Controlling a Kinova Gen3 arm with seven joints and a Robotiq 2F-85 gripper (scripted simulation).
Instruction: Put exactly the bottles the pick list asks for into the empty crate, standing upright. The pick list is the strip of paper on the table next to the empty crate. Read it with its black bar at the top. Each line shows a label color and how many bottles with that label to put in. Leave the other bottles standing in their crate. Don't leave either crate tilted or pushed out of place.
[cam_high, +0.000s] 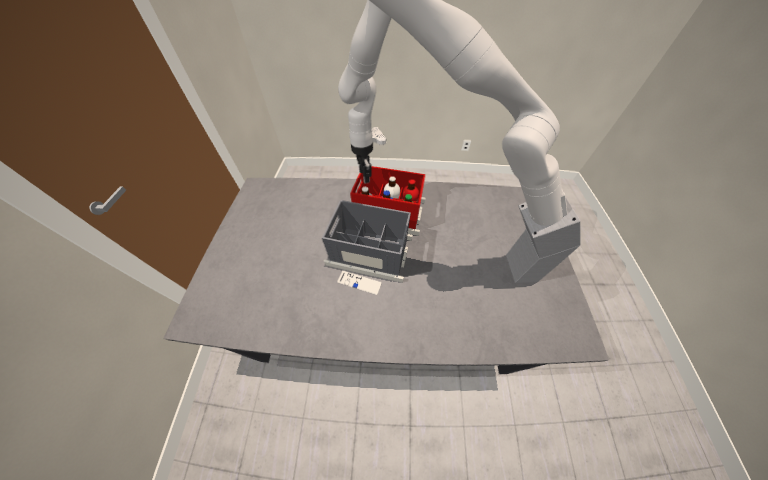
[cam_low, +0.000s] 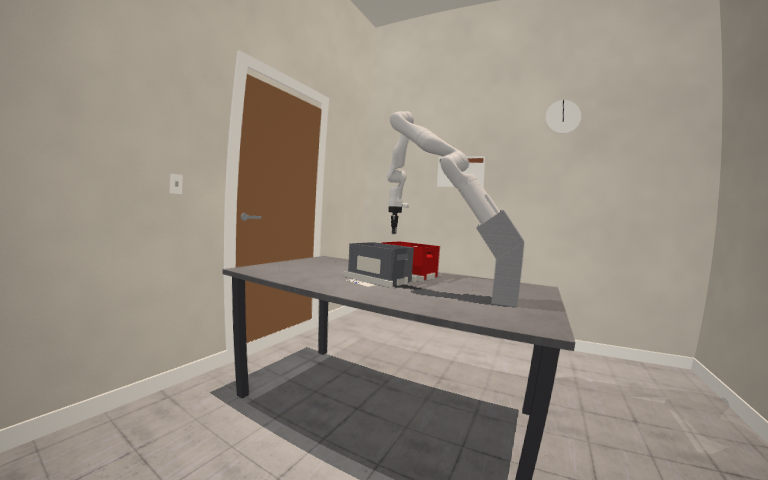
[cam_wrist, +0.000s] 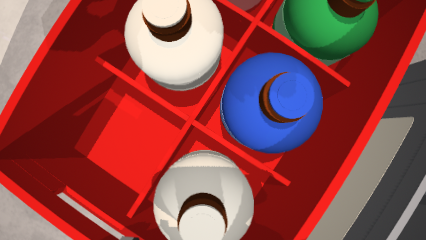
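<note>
My gripper is now 15 cm above the blue-label bottle, 9 cm past it and 1 cm to the right of it. From my hand the other things lie so: red crate (16 cm below, 9 cm behind, 3 cm to the right); green-label bottle (17 cm behind, 15 cm below, 3 cm to the left); grey crate (19 cm to the left, 16 cm below, 3 cm behind).
</note>
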